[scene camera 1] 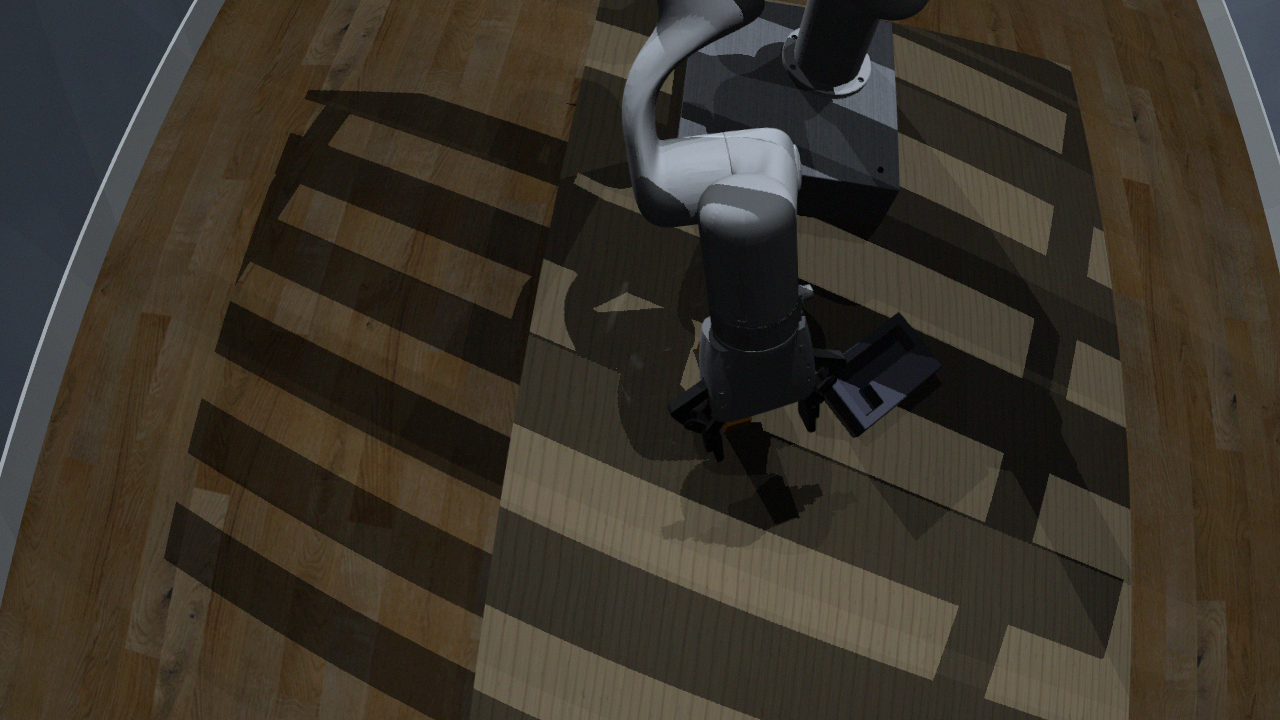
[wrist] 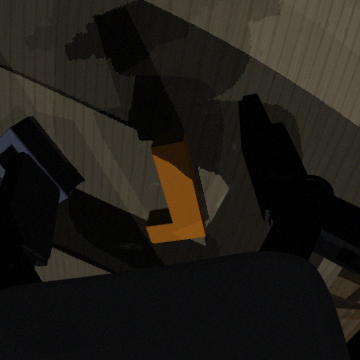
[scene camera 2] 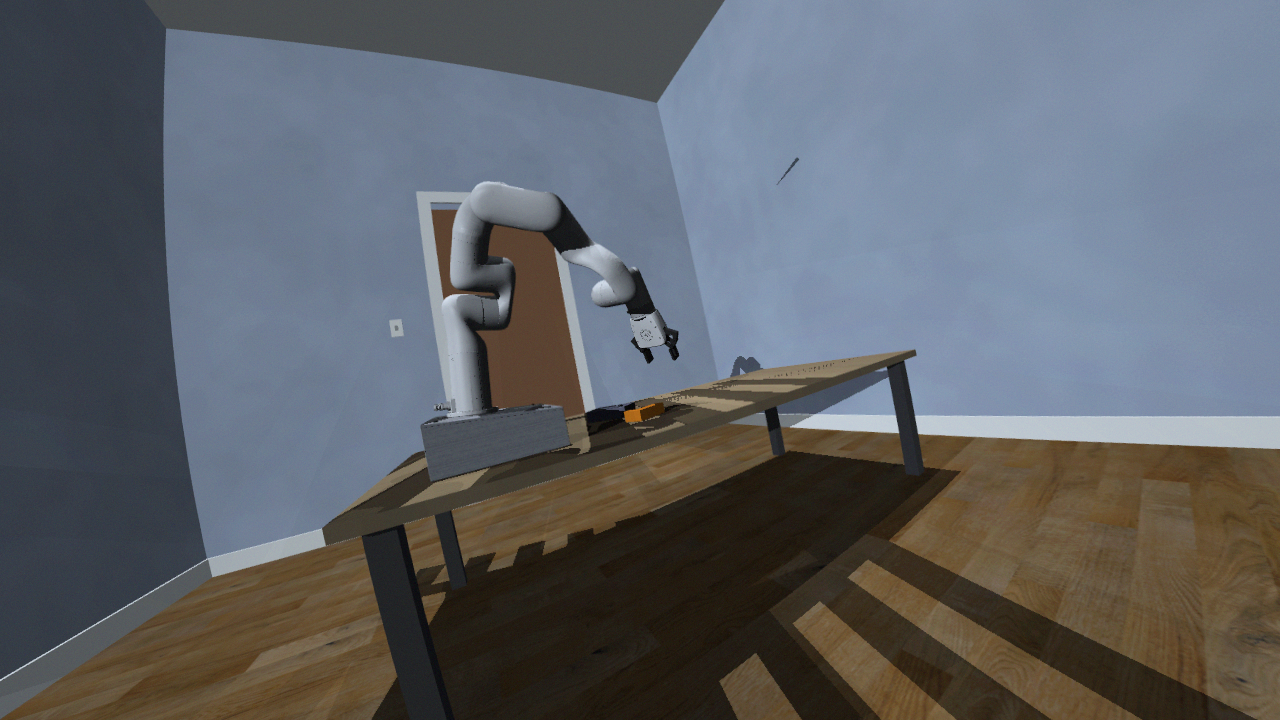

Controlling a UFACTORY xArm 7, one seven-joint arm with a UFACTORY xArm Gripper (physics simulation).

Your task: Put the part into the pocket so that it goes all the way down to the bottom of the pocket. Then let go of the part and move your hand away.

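Places are measured from the arm's base along level axes (x ahead, y left, z up), in millimetres.
Pixels of known places: gripper, fingertip midpoint: (scene camera 1: 762, 436) (wrist: 134, 146) (scene camera 2: 663, 359); arm's base, origin of the base link: (scene camera 1: 826, 62) (scene camera 2: 473, 413).
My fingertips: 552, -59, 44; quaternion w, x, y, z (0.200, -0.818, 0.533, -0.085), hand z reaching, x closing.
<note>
For each thing: its top centre in the pictures, then the offset to it from my fingertips, as dx, dy, dz. Level surfaces: height alone.
- orange L-shaped part, middle of its top: (wrist: 165, 198) (scene camera 2: 643, 407) -105, -17, -124
- dark blue-grey block with the pocket, middle of its top: (scene camera 1: 883, 368) (scene camera 2: 610, 406) -141, +163, -118
- table, its level: dz -154
The orange L-shaped part (scene camera 2: 644, 412) (wrist: 182, 195) lies flat on the table; in scene camera 1 a sliver of the part (scene camera 1: 736, 423) shows below the gripper body, which hides the rest. The dark blue-grey block with the pocket (scene camera 1: 909, 381) (scene camera 2: 607, 413) (wrist: 52, 156) lies beside the part, on the right in scene camera 1 and partly behind a finger at the left of the wrist view. My gripper (scene camera 1: 765, 442) (scene camera 2: 662, 359) (wrist: 134, 146) is wide open and empty, above the table, with the part between and below its fingers in the wrist view. The pocket's inside is partly in shadow.
The arm's grey base box (scene camera 1: 841, 125) (scene camera 2: 496, 443) stands on the table (scene camera 1: 716, 555) (scene camera 2: 805, 380) behind the block. Striped shadows cross the table and make the gripper area dark. A door (scene camera 2: 528, 331) is in the wall behind the arm.
</note>
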